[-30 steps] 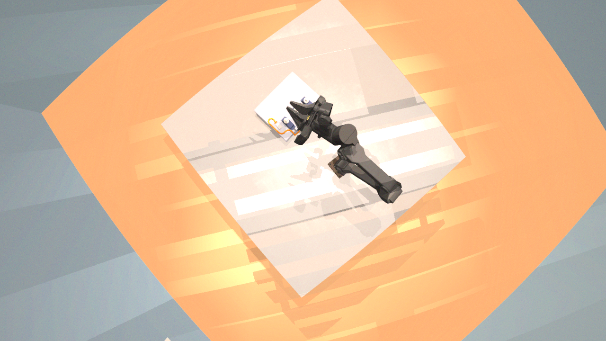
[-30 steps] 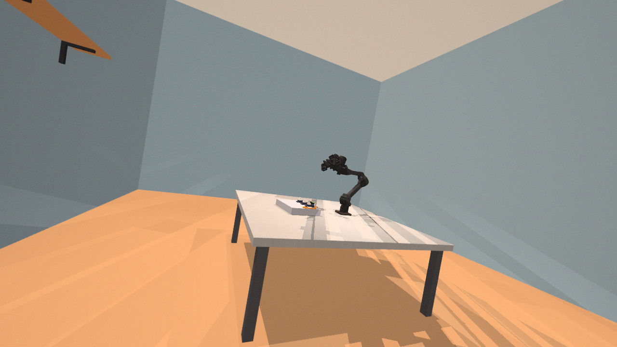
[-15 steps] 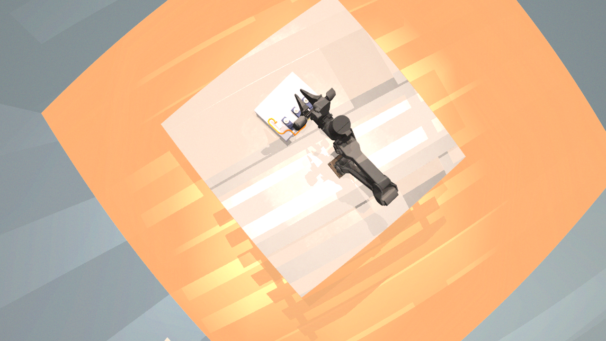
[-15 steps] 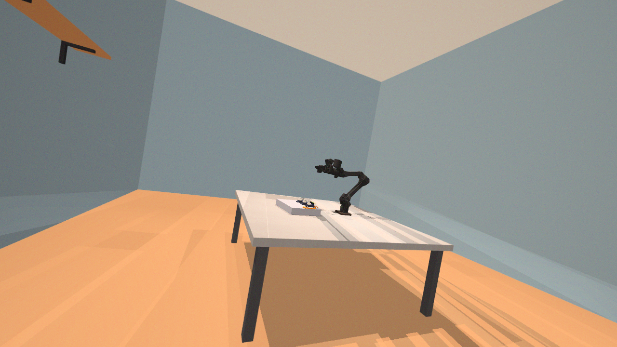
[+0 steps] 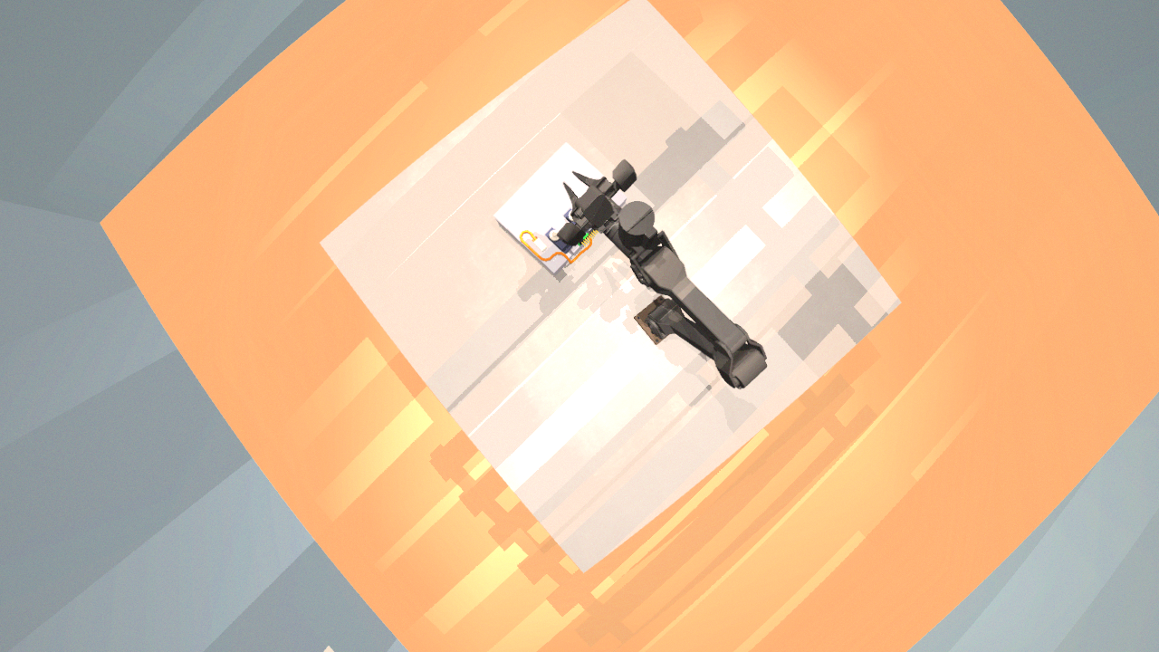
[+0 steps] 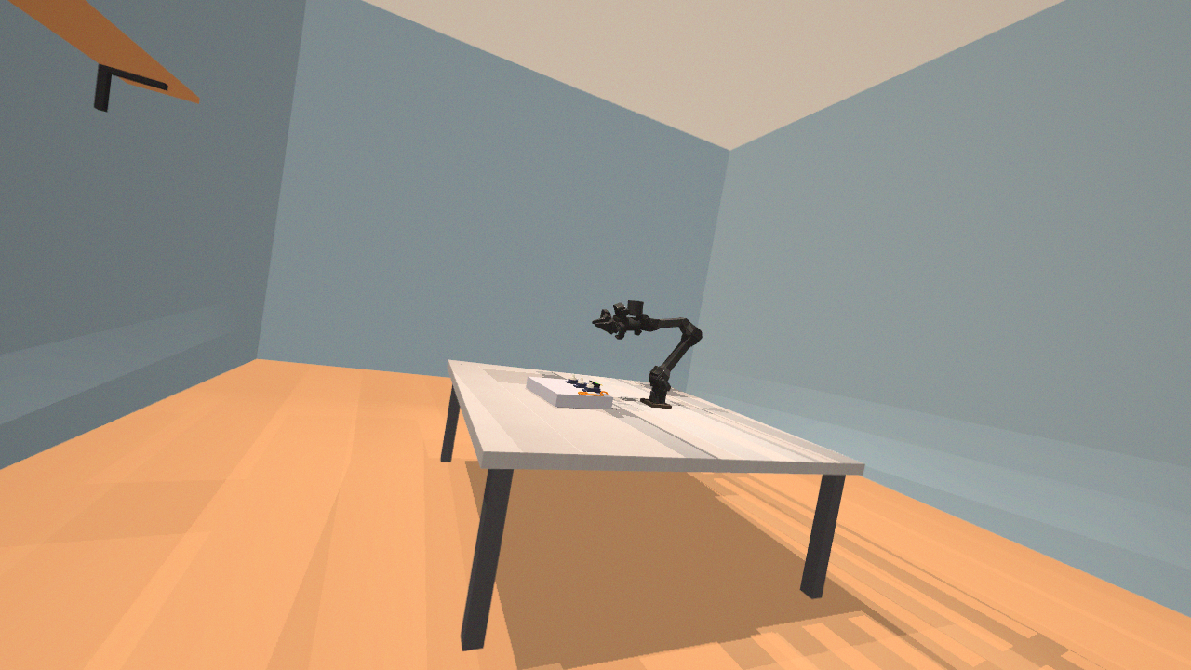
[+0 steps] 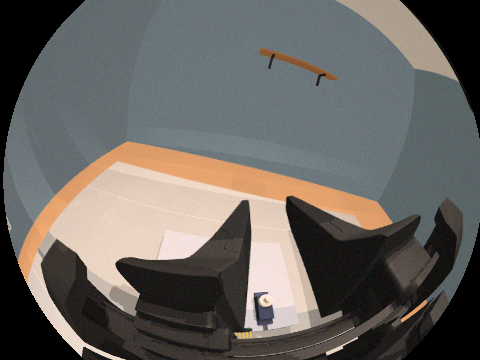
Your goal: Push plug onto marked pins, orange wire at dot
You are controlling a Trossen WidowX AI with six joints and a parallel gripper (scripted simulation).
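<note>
The green band lies 24 cm below my gripper tip and 6 cm behind it. Also, from my gripper tip: white printed holder (29 cm below, 10 cm ahead).
</note>
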